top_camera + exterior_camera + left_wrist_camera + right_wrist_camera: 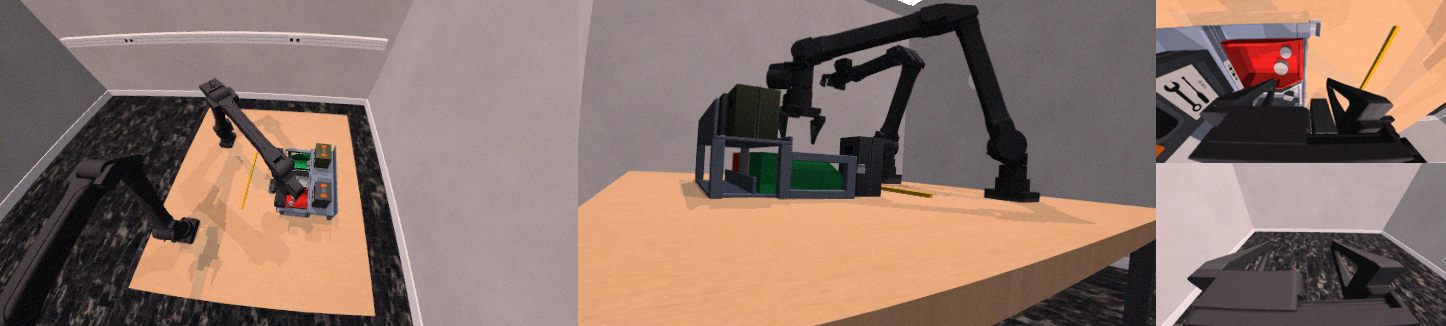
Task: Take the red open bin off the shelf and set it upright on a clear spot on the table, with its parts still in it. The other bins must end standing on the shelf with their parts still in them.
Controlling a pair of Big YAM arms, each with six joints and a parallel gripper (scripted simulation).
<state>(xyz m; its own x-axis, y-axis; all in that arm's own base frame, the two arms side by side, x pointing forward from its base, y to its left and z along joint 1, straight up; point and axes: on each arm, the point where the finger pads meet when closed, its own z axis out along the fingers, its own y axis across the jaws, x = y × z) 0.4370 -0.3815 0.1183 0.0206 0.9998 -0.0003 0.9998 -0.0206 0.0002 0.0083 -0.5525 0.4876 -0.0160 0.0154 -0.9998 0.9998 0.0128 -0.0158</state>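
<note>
My left gripper is now 12 cm to the right of the grey bin, 8 cm short of it and 8 cm above it. Also, from my left hand: black box (22 cm to the left, 8 cm behind, 6 cm below); grey shelf (12 cm to the left, 11 cm ahead, 6 cm below); green bin (23 cm to the left, 8 cm below, 7 cm ahead).
</note>
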